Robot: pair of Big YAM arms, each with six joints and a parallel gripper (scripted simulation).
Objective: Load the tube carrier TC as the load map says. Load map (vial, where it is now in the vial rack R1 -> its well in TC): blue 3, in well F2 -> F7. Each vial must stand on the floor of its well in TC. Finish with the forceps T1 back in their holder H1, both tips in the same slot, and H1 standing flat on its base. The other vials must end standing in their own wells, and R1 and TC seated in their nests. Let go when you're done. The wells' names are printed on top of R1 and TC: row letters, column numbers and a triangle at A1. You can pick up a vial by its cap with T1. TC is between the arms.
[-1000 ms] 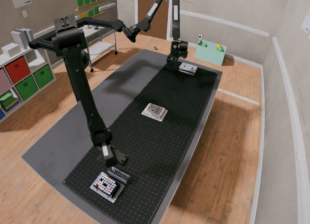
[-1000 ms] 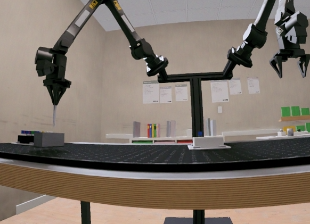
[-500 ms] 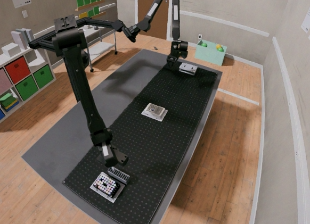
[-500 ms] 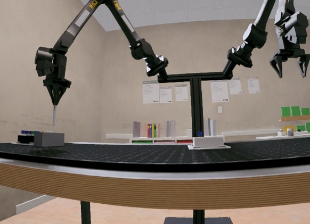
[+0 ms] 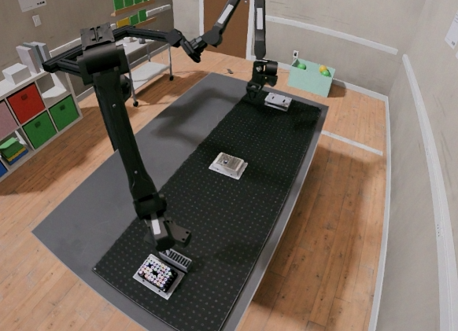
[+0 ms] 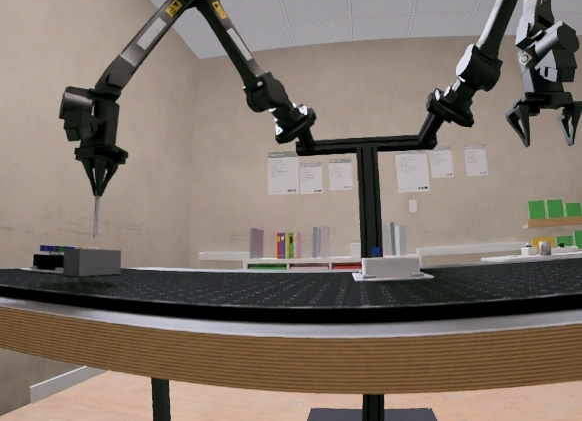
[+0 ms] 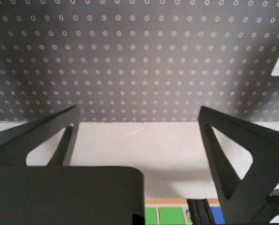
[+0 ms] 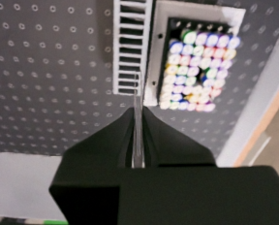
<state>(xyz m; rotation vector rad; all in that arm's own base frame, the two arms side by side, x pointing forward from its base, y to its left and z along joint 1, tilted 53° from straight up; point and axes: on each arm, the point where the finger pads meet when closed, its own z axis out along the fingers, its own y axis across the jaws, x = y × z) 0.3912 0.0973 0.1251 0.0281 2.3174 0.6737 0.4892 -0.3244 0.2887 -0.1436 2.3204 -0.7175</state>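
My right gripper is now 1 cm short of the grey holder H1, 2 cm to the right of it and 15 cm above it.
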